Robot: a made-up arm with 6 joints.
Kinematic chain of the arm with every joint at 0, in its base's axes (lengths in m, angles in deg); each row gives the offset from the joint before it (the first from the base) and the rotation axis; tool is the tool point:
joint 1: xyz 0 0 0.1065 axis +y
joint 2: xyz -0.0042 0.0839 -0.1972 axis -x
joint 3: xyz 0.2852 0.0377 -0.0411 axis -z
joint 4: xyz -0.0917 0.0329 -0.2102 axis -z
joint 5: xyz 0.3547 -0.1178 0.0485 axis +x
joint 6: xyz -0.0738 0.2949 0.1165 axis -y
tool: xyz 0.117 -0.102 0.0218
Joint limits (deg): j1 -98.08..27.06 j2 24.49..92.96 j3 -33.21..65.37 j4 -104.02..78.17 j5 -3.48..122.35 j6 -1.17..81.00
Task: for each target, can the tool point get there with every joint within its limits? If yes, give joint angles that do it. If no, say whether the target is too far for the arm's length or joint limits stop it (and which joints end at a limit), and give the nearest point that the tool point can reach.
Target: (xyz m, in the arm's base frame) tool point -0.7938 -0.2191 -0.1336
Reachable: no: joint limits stop it (at a limit: joint 1, joint 2, joint 4, joint 5) | nearest point -0.4191 -0.0866 -0.1729 | short by 0.399 m
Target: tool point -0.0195 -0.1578 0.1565
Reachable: yes | joints -67.97 44.75 24.80 52.38 87.77 8.95
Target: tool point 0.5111 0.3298 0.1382
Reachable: yes | joints -85.64 58.20 -17.82 -90.07 19.33 31.09
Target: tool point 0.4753 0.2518 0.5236
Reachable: yes | joints -71.54 58.99 28.83 -49.67 26.18 51.60
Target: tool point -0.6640 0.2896 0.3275
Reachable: no: joint limits stop it (at a limit: joint 1, joint 2, joint 3) | nearest point -0.3143 0.0774 0.3237 | short by 0.409 m
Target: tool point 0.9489 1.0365 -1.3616
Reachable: no: too far | nearest point 0.4389 0.4115 -0.5725 | short by 1.128 m
